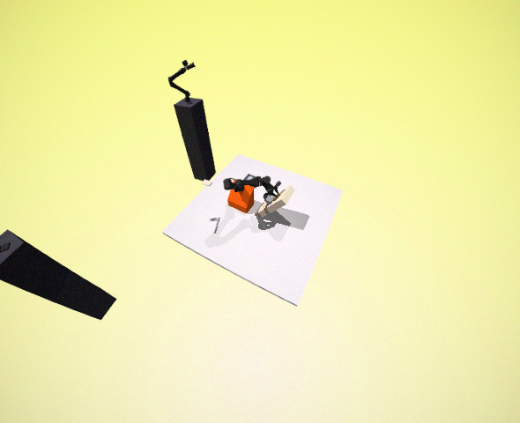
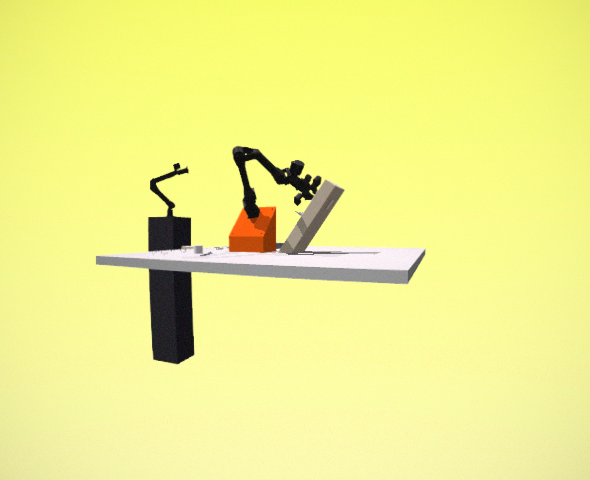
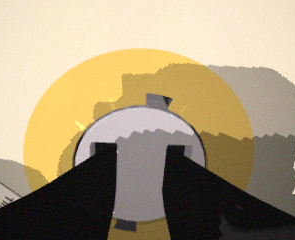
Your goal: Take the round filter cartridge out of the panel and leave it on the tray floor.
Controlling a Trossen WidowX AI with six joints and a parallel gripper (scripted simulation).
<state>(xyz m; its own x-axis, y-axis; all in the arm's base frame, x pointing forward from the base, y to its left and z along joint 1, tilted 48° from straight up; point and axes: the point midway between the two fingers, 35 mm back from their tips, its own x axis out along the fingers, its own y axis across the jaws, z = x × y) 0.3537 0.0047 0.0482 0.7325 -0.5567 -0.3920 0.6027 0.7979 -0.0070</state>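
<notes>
Right now my gripper tip is 1 cm short of the white round filter cartridge and 1 cm above it. Round my gripper tip: beige service panel: 8 cm below, 4 cm behind; then grey square tray: 41 cm behind, 32 cm to the left, 25 cm below.
</notes>
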